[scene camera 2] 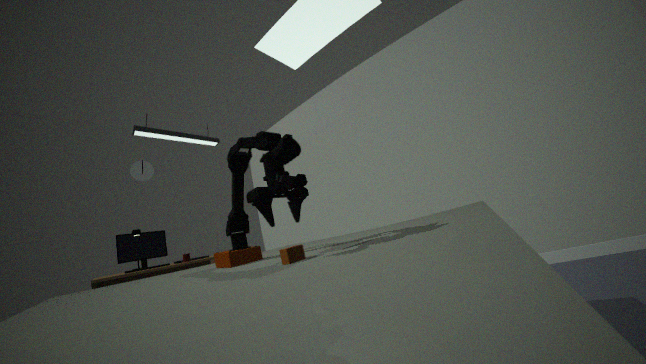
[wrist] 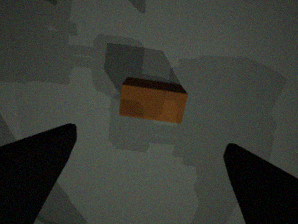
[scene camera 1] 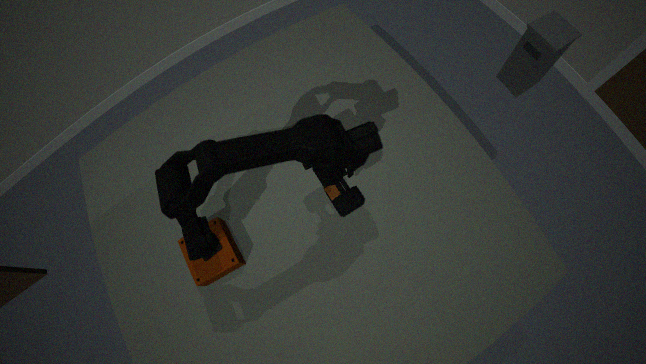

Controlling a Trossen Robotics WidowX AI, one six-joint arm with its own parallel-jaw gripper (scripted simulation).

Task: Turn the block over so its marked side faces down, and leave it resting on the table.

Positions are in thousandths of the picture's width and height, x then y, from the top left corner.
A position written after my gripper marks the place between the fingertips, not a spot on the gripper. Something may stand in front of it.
my gripper: scene camera 2 443,617; wrist 515,632; scene camera 1 515,510
